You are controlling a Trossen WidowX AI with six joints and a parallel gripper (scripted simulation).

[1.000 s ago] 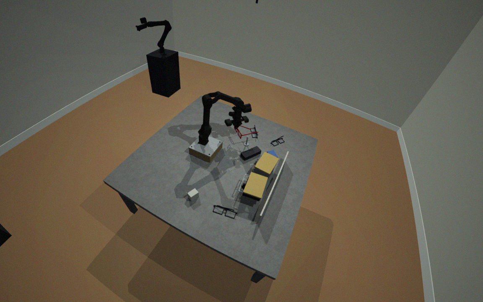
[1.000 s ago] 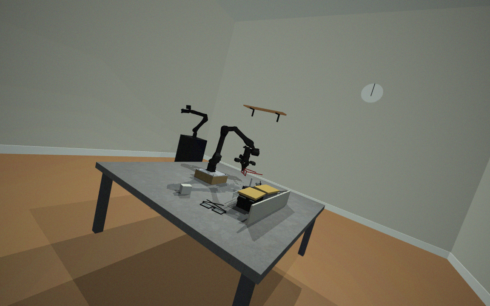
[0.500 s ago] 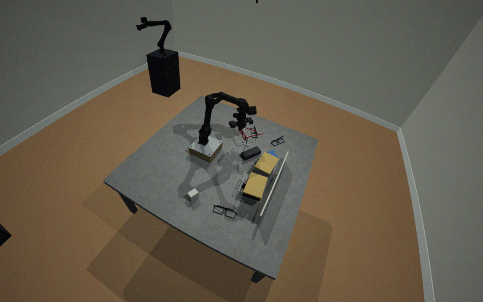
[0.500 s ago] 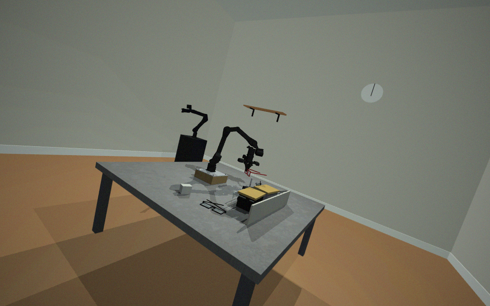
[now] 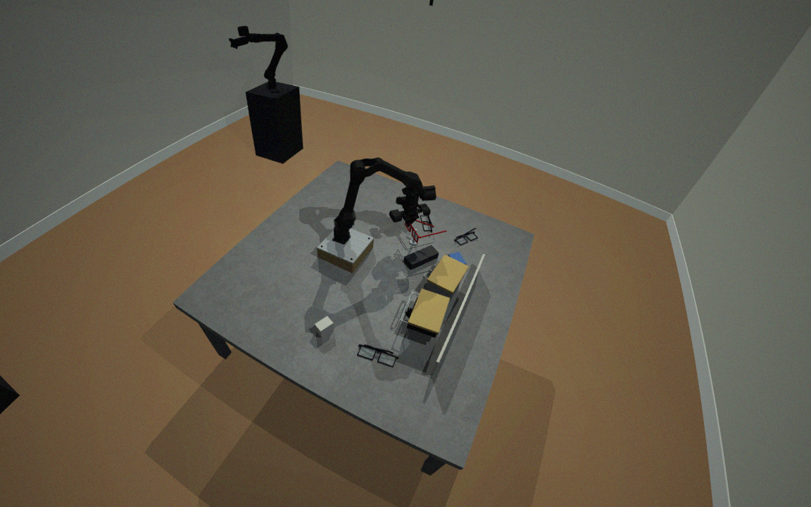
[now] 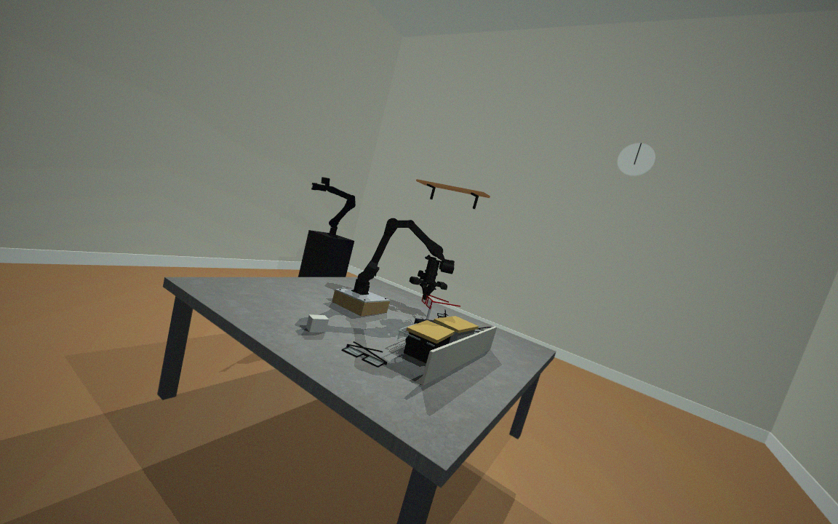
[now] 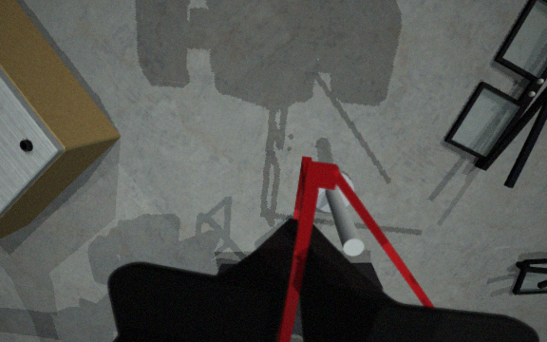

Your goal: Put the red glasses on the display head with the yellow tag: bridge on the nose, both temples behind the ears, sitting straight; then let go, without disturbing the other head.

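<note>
Now: gripper tip 40 mm short of the peg stand, 10 mm to the right of it and 80 mm above it. From my gripper tip the other things lie so: white panel: 360 mm ahead, 310 mm to the right, 50 mm below; dark case: 110 mm ahead, 80 mm to the right, 80 mm below; blue tag: 270 mm ahead, 10 mm to the left, 100 mm below.
</note>
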